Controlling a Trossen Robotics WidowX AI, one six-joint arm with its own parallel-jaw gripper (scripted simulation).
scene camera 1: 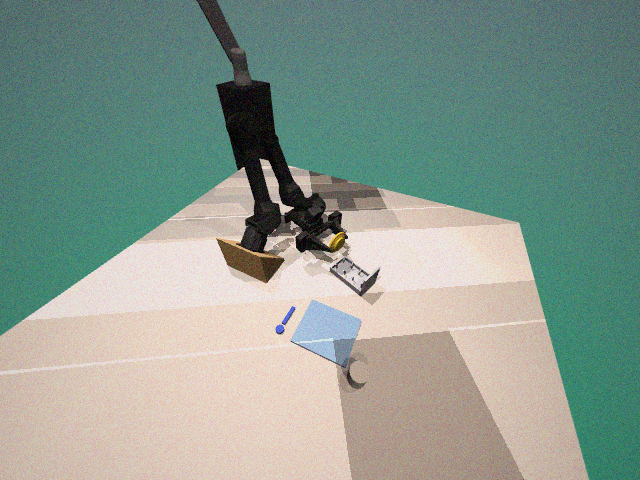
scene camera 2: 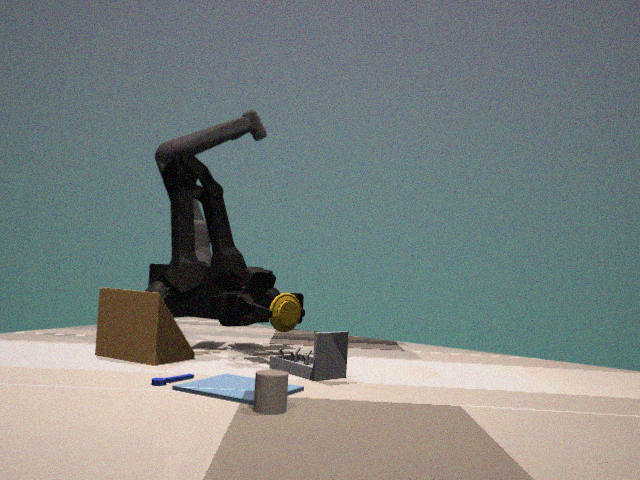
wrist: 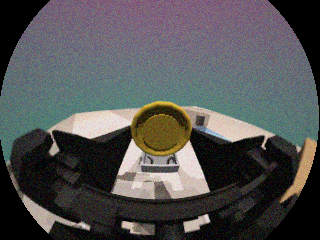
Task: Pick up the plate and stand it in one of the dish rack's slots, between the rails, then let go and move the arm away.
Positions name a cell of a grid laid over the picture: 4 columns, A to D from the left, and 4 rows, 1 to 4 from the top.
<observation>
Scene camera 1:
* my gripper: C3
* dish rack: C3
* light blue mat: C3
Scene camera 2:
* my gripper: B3
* yellow plate: B3, held by my gripper
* dish rack: C4
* cup: B4
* light blue mat: B4
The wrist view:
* my gripper: C3
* yellow plate: C3
</observation>
